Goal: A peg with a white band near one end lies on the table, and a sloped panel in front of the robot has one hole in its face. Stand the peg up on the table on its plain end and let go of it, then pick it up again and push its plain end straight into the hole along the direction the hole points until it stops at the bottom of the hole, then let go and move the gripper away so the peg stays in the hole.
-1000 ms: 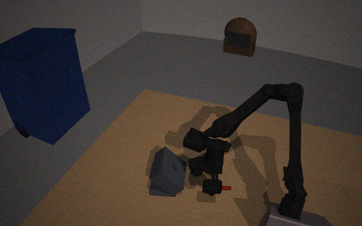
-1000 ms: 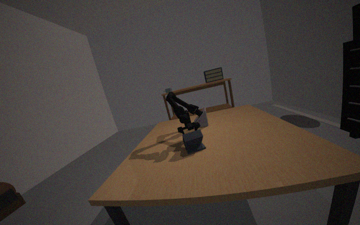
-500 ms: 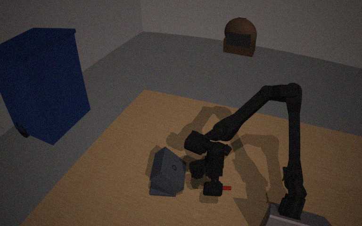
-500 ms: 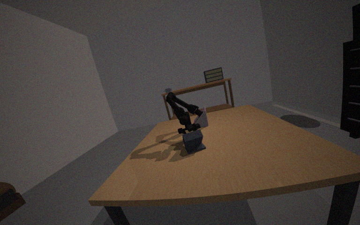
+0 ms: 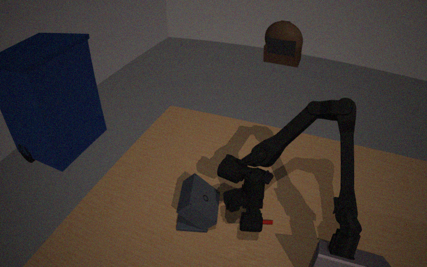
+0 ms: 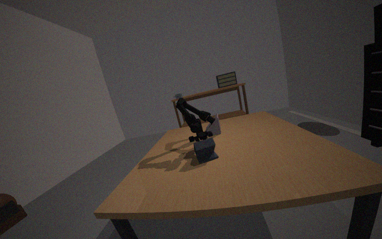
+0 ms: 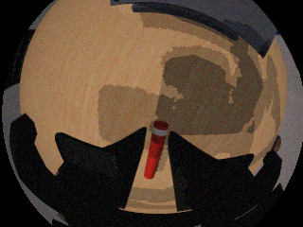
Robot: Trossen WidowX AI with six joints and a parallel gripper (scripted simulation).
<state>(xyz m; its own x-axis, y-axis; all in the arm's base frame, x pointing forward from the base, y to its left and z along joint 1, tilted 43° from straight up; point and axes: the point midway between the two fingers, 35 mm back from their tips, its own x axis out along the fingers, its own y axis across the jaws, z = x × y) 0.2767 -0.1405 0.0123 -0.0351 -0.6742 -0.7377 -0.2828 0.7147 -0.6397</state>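
Right now my gripper tip is 1 cm past the red peg. The rest, counted from my gripper tip: grey sloped panel: 16 cm ahead, 6 cm above, 3 cm to the left.
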